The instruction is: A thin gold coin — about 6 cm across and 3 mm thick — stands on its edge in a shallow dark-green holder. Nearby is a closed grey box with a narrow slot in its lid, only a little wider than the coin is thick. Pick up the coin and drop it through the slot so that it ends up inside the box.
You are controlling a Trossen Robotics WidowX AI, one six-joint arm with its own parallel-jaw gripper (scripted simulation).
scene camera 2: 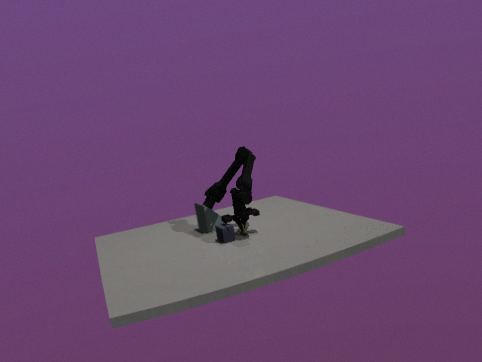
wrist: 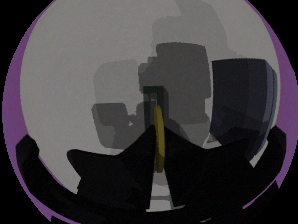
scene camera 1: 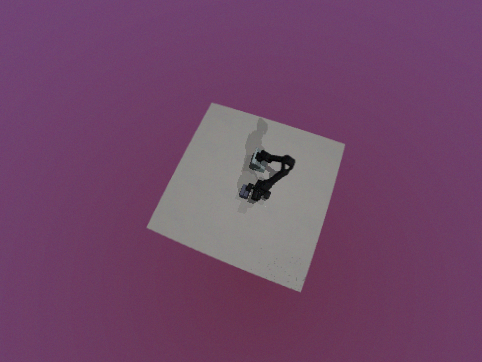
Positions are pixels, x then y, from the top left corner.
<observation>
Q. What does the gripper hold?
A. A gold coin.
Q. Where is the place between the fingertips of the gripper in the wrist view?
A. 156,128
</observation>
